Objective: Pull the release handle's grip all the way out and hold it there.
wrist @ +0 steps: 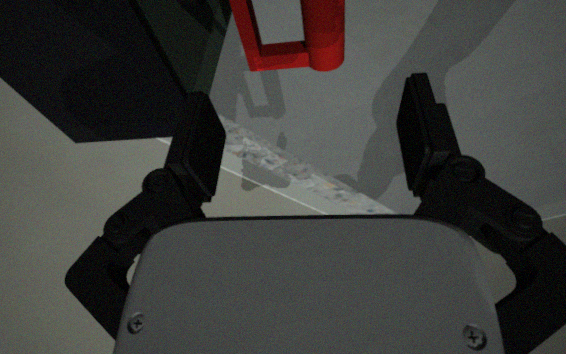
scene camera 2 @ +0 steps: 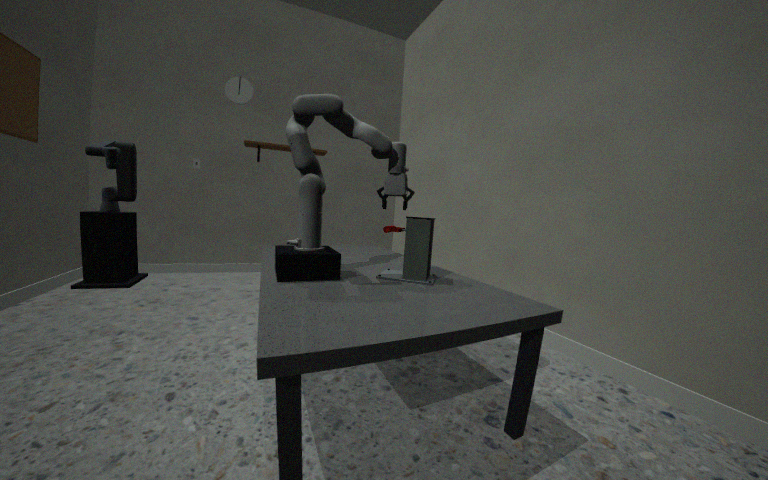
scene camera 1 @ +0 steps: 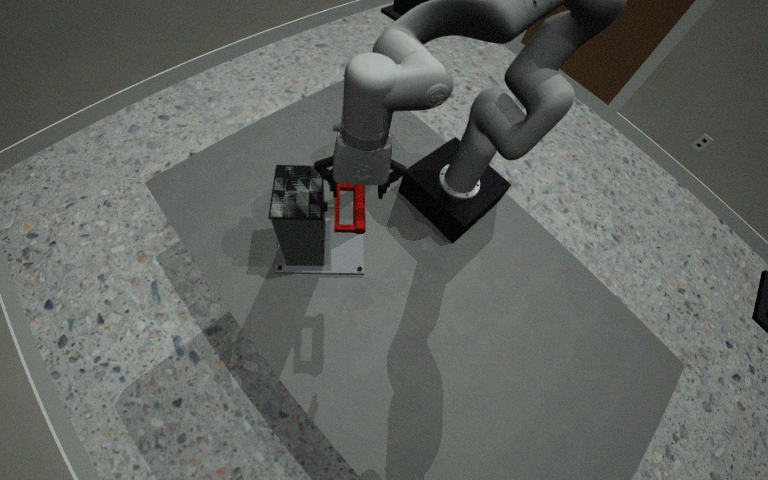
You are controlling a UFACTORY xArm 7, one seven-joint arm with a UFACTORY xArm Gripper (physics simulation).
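Observation:
The release handle is a red rectangular frame with a thick round grip bar [scene camera 1: 359, 212] [scene camera 2: 391, 229] [wrist: 325, 35]. It stands out level from the side of a tall dark green box [scene camera 1: 301, 240] [scene camera 2: 417, 249] [wrist: 100, 75], with a short gap and a thin rod between them. My gripper [scene camera 1: 357, 195] [scene camera 2: 394, 207] [wrist: 305, 105] is wide open and empty, pointing down. In scene camera 2 its fingertips are above the handle and slightly above the box top. In the wrist view the grip bar lies ahead, laterally between the two fingers. The gripper body hides part of the handle in scene camera 1.
The box stands on a pale base plate [scene camera 1: 346, 261] [scene camera 2: 390, 276] with dark bolts, on the grey table [scene camera 1: 538, 339] [scene camera 2: 339, 322]. The arm's black base block [scene camera 1: 436, 212] [scene camera 2: 307, 266] stands on the table on the handle's side of the box. The finger nearest the box is close beside its top edge.

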